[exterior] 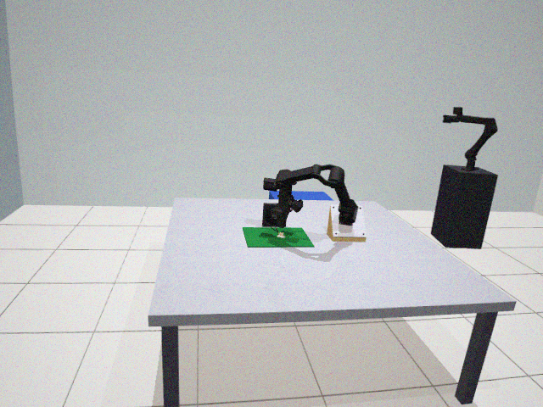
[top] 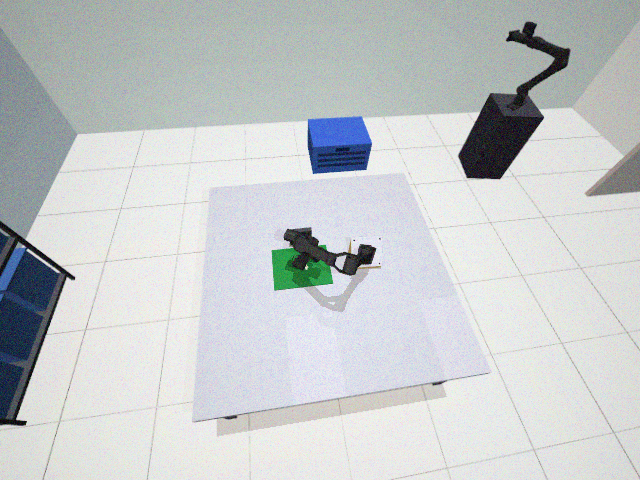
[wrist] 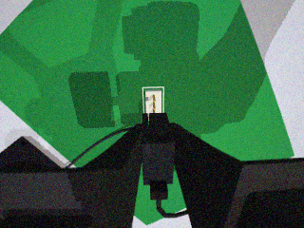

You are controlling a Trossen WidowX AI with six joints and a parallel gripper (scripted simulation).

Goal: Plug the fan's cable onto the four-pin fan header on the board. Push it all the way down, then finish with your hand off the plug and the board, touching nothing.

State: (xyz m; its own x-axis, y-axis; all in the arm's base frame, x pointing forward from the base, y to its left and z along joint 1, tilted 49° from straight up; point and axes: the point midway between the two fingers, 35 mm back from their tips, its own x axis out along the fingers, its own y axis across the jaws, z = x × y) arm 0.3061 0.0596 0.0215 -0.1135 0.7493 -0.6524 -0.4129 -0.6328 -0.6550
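My gripper tip is now 6 cm above the white four-pin header. From my gripper tip the other things lie so: green board (8 cm below, 2 cm ahead, 1 cm to the right); then black fan (15 cm to the right, 3 cm ahead, 1 cm below); then dark fan plug (1 cm ahead, 1 cm above).
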